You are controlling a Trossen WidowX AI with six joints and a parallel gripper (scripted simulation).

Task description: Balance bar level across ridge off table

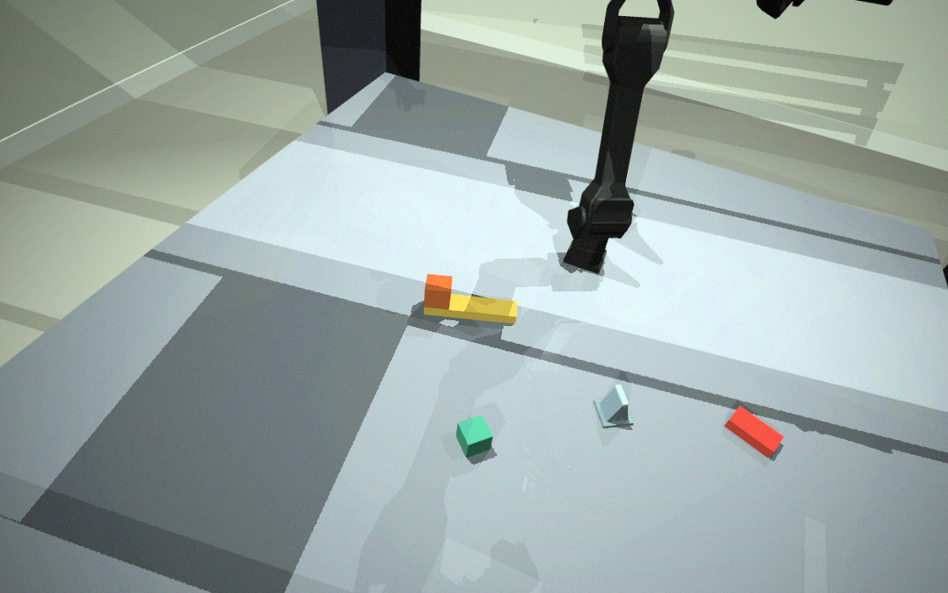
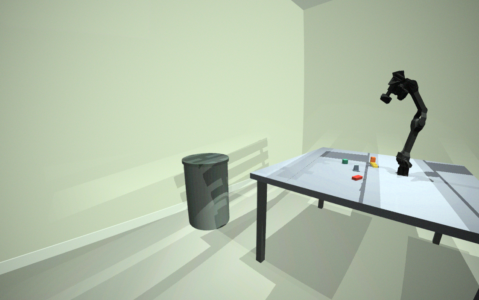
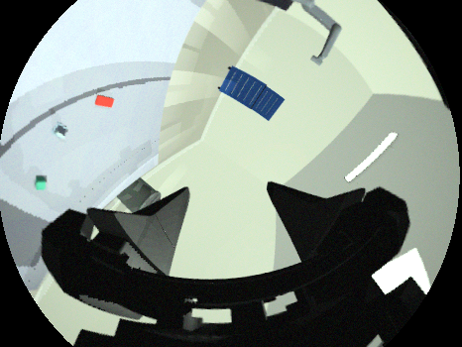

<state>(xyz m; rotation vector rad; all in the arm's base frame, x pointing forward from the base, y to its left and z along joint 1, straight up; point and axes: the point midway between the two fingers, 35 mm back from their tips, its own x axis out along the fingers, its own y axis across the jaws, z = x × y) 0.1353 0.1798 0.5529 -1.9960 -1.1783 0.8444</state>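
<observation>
My gripper tip is now 52 cm above the yellow bar, 37 cm to the left of it and 7 cm short of it. Also, from my gripper tip: green cube 53 cm below, 27 cm ahead, 25 cm to the right; then red flat block 54 cm below, 10 cm ahead, 9 cm to the left.
</observation>
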